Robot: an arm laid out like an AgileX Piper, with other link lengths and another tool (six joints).
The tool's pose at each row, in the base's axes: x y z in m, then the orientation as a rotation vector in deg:
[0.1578, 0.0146, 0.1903, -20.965, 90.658, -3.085]
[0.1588, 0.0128, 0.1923, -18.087, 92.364, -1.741]
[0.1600, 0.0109, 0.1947, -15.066, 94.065, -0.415]
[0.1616, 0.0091, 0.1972, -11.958, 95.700, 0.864]
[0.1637, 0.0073, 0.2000, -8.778, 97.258, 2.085]
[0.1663, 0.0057, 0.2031, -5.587, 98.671, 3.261]
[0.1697, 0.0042, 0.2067, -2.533, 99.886, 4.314]
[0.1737, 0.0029, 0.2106, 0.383, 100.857, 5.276]
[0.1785, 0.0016, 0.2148, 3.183, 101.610, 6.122]
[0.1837, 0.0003, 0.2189, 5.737, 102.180, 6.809]
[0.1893, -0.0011, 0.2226, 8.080, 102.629, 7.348]
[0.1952, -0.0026, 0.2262, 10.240, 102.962, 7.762]
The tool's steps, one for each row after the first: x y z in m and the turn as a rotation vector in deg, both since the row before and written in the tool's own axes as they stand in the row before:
[-0.0015, -0.0024, 0.0005, 0.791, 1.301, 2.873]
[-0.0020, -0.0026, 0.0007, 0.876, 1.338, 2.936]
[-0.0022, -0.0024, 0.0011, 0.949, 1.324, 2.940]
[-0.0027, -0.0024, 0.0015, 1.020, 1.300, 2.929]
[-0.0033, -0.0021, 0.0020, 1.048, 1.209, 2.883]
[-0.0040, -0.0019, 0.0027, 1.042, 1.070, 2.695]
[-0.0045, -0.0015, 0.0032, 1.014, 0.876, 2.530]
[-0.0051, -0.0012, 0.0038, 1.014, 0.699, 2.373]
[-0.0052, -0.0010, 0.0042, 0.973, 0.549, 2.110]
[-0.0050, -0.0009, 0.0046, 0.947, 0.450, 1.881]
[-0.0050, -0.0007, 0.0049, 0.921, 0.350, 1.686]

